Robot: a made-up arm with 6 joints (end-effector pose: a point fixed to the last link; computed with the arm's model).
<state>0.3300 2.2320 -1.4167 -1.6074 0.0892 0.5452</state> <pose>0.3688 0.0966 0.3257 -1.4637 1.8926 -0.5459</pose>
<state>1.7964 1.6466 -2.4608 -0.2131 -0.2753 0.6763</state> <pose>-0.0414 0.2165 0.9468 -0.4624 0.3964 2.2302</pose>
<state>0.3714 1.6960 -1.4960 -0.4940 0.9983 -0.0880</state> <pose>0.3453 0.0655 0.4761 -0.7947 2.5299 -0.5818</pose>
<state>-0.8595 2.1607 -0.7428 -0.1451 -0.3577 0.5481</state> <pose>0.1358 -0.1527 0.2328 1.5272 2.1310 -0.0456</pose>
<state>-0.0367 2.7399 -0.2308 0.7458 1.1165 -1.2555</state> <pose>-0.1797 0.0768 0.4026 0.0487 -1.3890 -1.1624</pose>
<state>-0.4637 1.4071 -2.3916 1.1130 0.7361 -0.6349</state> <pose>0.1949 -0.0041 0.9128 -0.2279 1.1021 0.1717</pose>
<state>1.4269 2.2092 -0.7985 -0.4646 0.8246 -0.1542</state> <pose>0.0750 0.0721 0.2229 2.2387 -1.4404 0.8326</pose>
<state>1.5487 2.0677 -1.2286 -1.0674 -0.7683 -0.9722</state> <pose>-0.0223 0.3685 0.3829 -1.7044 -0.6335 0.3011</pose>
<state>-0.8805 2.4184 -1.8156 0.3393 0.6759 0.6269</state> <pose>0.2671 -0.2858 0.3324 2.0907 1.8128 0.3866</pose>
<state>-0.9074 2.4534 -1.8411 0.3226 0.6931 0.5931</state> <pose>0.2576 -0.2915 0.3246 2.0933 1.8488 0.3601</pose>
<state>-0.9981 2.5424 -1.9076 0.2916 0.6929 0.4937</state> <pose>0.2277 -0.3137 0.3077 2.0856 1.8888 0.2797</pose>
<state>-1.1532 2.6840 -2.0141 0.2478 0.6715 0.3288</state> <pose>0.1721 -0.3454 0.2812 2.0719 1.9353 0.1504</pose>
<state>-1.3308 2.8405 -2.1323 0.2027 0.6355 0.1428</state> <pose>0.1022 -0.3687 0.2517 2.0615 1.9846 0.0106</pose>
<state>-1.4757 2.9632 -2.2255 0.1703 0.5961 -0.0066</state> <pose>0.0426 -0.3770 0.2287 2.0568 2.0205 -0.1008</pose>
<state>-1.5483 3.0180 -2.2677 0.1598 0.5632 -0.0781</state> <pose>0.0128 -0.3791 0.2191 2.0548 2.0235 -0.1649</pose>
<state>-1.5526 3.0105 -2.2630 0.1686 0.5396 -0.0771</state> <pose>0.0114 -0.3827 0.2220 2.0517 1.9941 -0.1868</pose>
